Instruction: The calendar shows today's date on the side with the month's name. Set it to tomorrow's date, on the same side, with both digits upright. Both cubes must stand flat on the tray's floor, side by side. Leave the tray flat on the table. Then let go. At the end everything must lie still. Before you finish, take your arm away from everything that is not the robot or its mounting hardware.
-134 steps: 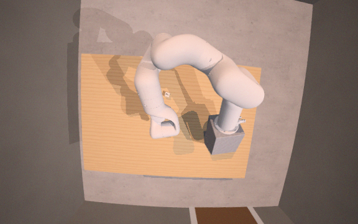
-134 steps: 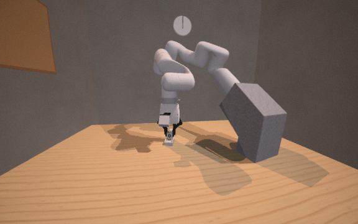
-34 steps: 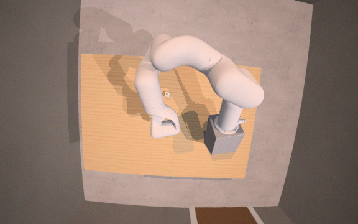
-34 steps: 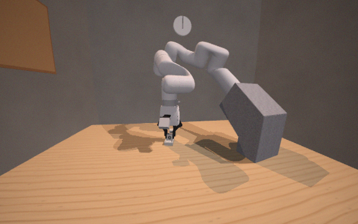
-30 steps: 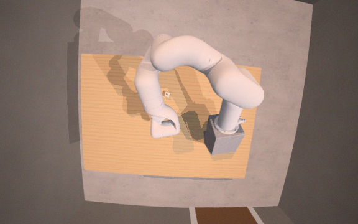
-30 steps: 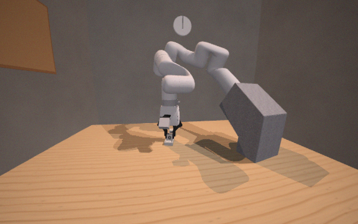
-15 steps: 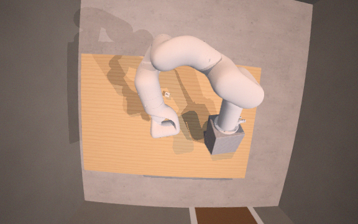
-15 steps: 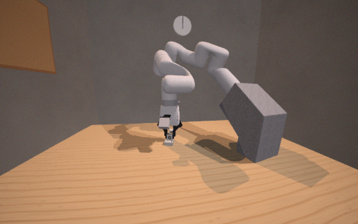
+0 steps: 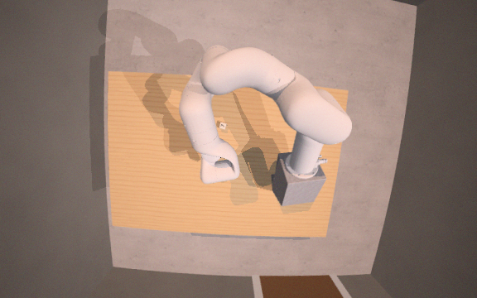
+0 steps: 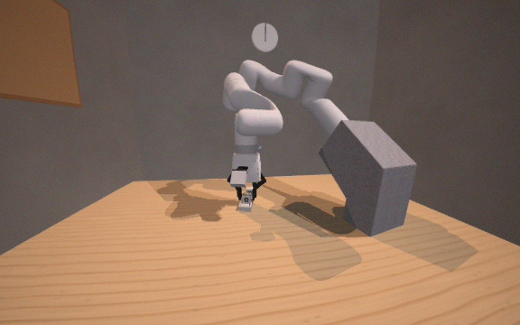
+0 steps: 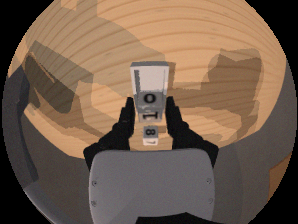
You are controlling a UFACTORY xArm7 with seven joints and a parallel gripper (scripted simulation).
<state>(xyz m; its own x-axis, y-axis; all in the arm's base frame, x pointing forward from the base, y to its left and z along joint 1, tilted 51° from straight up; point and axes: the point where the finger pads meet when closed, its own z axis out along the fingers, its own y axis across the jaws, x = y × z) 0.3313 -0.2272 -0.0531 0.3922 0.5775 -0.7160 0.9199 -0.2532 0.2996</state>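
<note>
Now: the white calendar tray 10 mm ahead of my hand, 20 mm to the left of it and 30 mm below it.
</note>
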